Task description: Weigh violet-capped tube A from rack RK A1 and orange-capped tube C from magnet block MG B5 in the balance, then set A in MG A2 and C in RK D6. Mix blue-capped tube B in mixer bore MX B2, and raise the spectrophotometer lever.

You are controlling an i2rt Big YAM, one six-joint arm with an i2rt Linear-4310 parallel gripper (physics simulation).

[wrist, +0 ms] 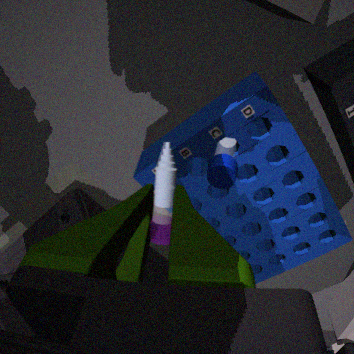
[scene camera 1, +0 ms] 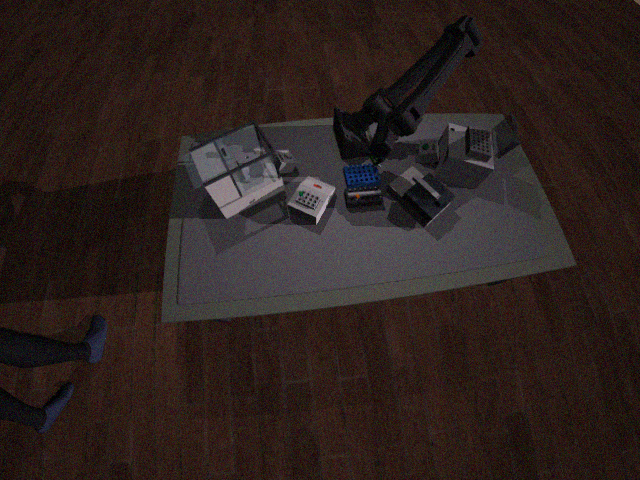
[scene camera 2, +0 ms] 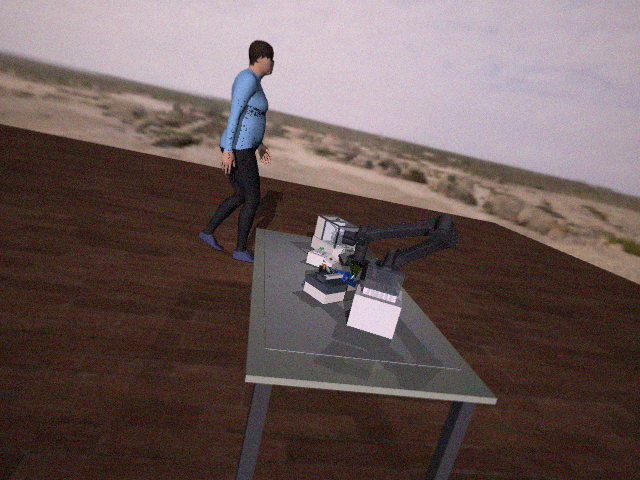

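Where they show: gripper, between the fingertips: [wrist: 165, 194] [scene camera 1: 375, 163] [scene camera 2: 353, 277]; arm's base, origin of its link: [scene camera 1: 353, 127].
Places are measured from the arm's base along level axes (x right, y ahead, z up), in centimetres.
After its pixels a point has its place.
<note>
My gripper [wrist: 165, 194] {z -1.9, x -7.6, y 16.9 cm} [scene camera 1: 376, 160] {z -1.9, x -7.6, y 16.9 cm} [scene camera 2: 355, 268] {z -1.9, x -7.6, y 16.9 cm} has green fingers, shut on the violet-capped tube A [wrist: 164, 192] {z -0.8, x -8.4, y 17.5 cm}. In the wrist view the tube's white tapered tip points up the picture, over the A-column edge of the blue rack [wrist: 295, 175] {z -4.6, x -3.6, y 23.2 cm} [scene camera 1: 361, 176] {z -4.6, x -2.5, y 21.0 cm}. Contact with the rack cannot be told. The blue-capped tube B [wrist: 222, 170] {z -1.3, x -7.9, y 20.1 cm} stands in the rack near label C. The orange cap of tube C [scene camera 1: 357, 196] {z -1.1, x 0.1, y 31.9 cm} shows at the black magnet block [scene camera 1: 364, 202] {z -3.4, x -2.7, y 32.9 cm} [wrist: 341, 100] {z -3.1, x -7.7, y 26.4 cm}, in front of the rack. The glass-walled balance [scene camera 1: 223, 196] {z 5.4, x 44.6, y 35.9 cm} [scene camera 2: 323, 231] {z 6.4, x 39.8, y 32.9 cm} stands at the left in scene camera 1.
A white keypad box [scene camera 1: 311, 200] {z -0.8, x 16.0, y 33.9 cm} [scene camera 2: 319, 258] {z -1.9, x 11.1, y 34.1 cm} is left of the magnet block. A dark-topped box [scene camera 1: 424, 198] {z 1.3, x -23.1, y 33.4 cm} [scene camera 2: 325, 288] {z 0.3, x -34.6, y 32.7 cm} is right of it. A white box [scene camera 1: 457, 152] {z 6.8, x -37.0, y 16.5 cm} [scene camera 2: 374, 315] {z 0.7, x -52.6, y 14.2 cm} with a raised clear lid stands at the right. A person [scene camera 2: 248, 129] is beyond the table.
</note>
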